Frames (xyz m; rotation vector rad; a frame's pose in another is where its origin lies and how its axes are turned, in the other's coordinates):
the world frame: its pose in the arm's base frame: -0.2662 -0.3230 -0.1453 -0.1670 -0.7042 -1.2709
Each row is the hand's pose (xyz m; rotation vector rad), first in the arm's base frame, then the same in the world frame.
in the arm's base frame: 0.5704 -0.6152 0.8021 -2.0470 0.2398 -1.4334
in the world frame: 0.8756 0.9178 0.2718 -1.8275 -0.5644 0.0755
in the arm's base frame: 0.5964 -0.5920 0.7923 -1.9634 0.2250 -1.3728
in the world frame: 0.8542 0.9463 0.2653 -1.7599 -0.5104 0.1475
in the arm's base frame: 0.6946 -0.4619 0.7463 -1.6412 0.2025 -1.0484
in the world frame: 0.7339 1.0649 0.2544 -1.4888 -0.2820 0.4975
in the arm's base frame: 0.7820 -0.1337 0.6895 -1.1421 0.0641 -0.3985
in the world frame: 0.4447 1.2333 0.3356 -0.9053 -0.0228 1.1194
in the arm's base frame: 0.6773 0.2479 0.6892 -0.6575 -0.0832 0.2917
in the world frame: 0.1210 1.2578 0.5620 -0.2239 0.1655 1.7015
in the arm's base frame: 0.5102 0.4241 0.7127 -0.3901 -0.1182 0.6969
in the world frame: -0.0292 1.1668 0.7313 0.1708 0.2802 2.0198
